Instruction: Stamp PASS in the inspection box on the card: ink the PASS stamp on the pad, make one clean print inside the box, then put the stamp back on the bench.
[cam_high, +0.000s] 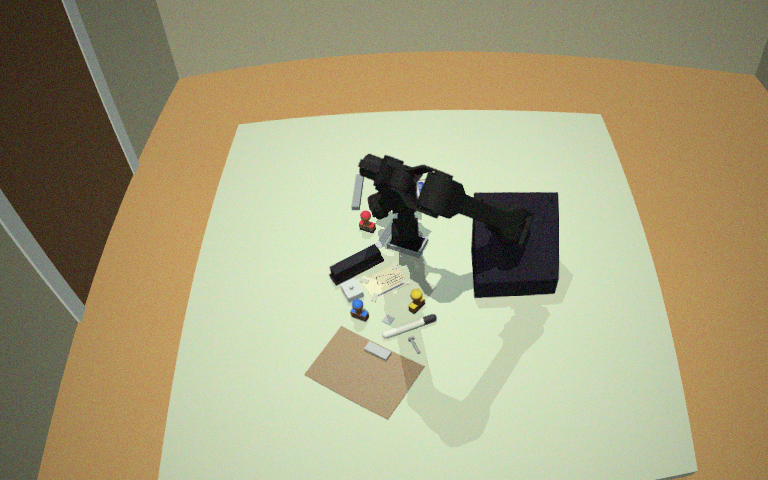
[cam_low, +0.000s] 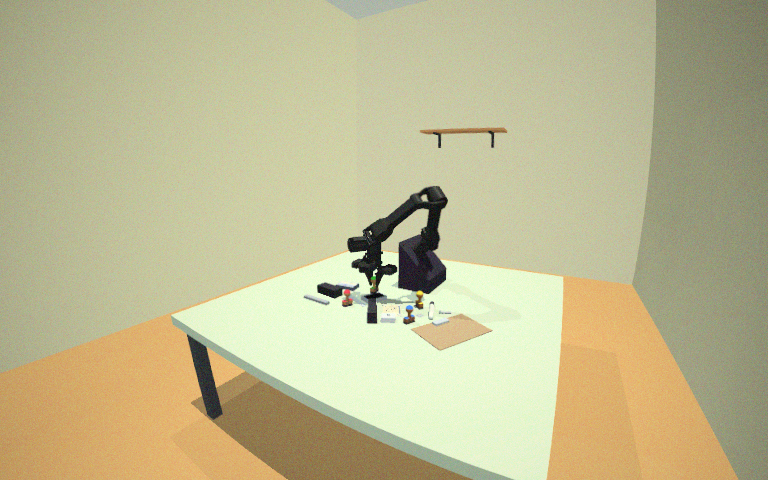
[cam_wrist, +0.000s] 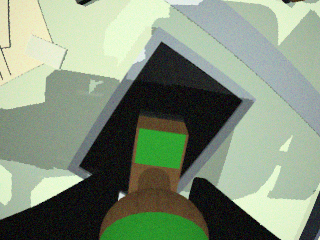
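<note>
My gripper tip is 5 cm above the ink pad. From my gripper tip the other things lie so: red stamp: 10 cm ahead, 6 cm to the right, 4 cm below; cream card: 11 cm to the left, 6 cm below, 6 cm ahead; green stamp: right at my gripper tip.
</note>
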